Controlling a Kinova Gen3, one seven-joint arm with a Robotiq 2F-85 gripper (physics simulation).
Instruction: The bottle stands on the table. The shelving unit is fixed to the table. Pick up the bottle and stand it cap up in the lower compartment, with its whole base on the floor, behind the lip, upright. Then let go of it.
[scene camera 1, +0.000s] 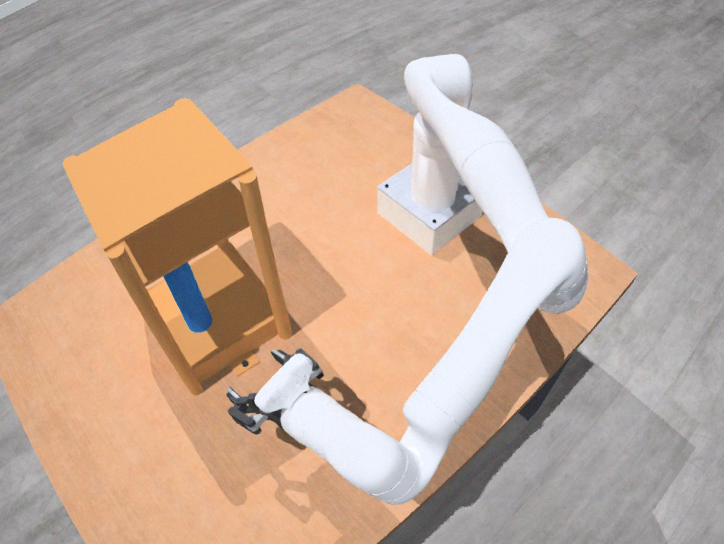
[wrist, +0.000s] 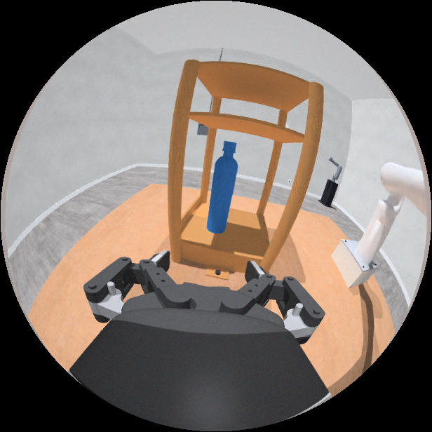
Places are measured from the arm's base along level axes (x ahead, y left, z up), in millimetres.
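Where they show: gripper, fingertip midpoint: (scene camera 1: 252, 373); arm's base at its link origin: (scene camera 1: 433, 195).
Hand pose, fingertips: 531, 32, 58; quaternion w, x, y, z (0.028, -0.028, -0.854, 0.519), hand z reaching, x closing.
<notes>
Each offset is from my fingertips to the top centre of the thing, as dx, dy, dz. "spot": to the spot under its first point. Level surfaces: height alone.
The blue bottle {-28, -194, +125} (scene camera 1: 190, 301) (wrist: 222, 195) stands upright, cap up, in the lower compartment of the orange shelving unit {spot: -62, -193, +274} (scene camera 1: 158, 169) (wrist: 177, 175). In the wrist view its base rests on the compartment floor (wrist: 245, 240), behind the front lip (wrist: 220, 254), left of the middle. The cap is below the middle shelf; in the scene view the unit hides the bottle's upper part. My gripper (scene camera 1: 254, 373) (wrist: 207, 264) is open and empty. It is outside the unit, in front of the lip, with its fingers pointing toward the opening and apart from the bottle.
The unit's two front posts flank the opening. A small orange plate with a black knob {spot: -41, -78, -138} (scene camera 1: 252, 366) (wrist: 225, 274) lies on the table {dz -141} (scene camera 1: 327, 193) (wrist: 132, 220) in front of the lip. The arm's base block (scene camera 1: 403, 221) (wrist: 352, 267) is to the right of the unit.
</notes>
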